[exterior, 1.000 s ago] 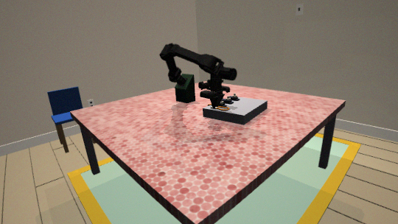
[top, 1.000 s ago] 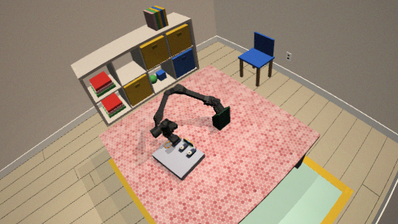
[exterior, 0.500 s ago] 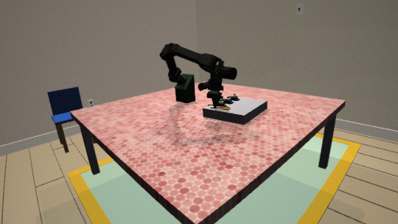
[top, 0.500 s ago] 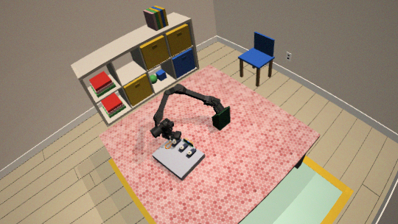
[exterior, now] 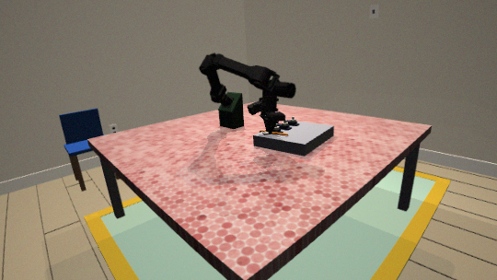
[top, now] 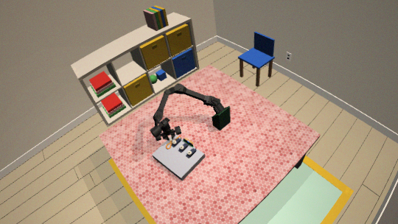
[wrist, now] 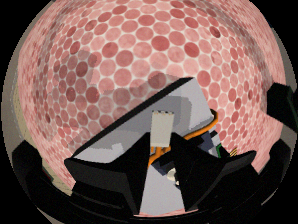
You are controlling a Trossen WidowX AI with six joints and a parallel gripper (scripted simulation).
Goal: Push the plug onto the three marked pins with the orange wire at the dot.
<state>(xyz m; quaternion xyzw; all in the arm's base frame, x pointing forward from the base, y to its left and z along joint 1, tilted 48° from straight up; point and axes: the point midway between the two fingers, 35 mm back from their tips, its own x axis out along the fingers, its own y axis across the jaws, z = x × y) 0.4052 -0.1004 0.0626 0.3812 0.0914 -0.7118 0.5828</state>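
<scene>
Now: the blue band 80 mm behind my gripper tip, 110 mm to the left of it and 10 mm above it. Round my gripper tip: servo: 30 mm behind, 120 mm to the left, 10 mm below; grey printed holder: 80 mm ahead, 140 mm to the left, 30 mm below.
</scene>
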